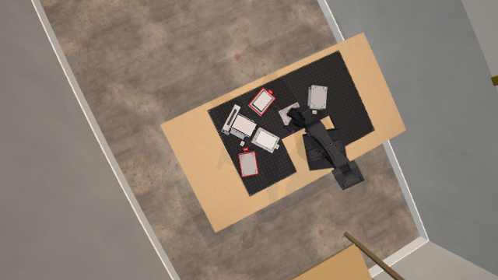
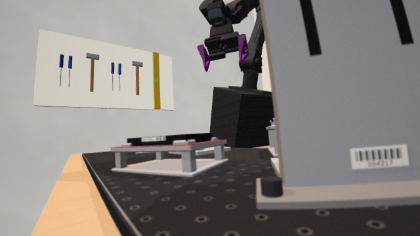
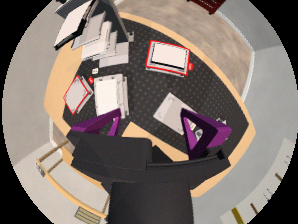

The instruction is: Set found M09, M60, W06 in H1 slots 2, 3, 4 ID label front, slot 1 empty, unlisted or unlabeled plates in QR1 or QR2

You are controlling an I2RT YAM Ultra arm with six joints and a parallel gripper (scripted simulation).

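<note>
My hand is 170 mm above the white well plate, 140 mm to the right of it and 80 mm past it. From my hand the other things lie so: plate hotel H1: 310 mm to the left, 130 mm ahead, 90 mm below; then red-rimmed nest: 320 mm to the left, 200 mm below, 190 mm behind; then black-sided plate: 190 mm below, 190 mm ahead, 60 mm to the left.
</note>
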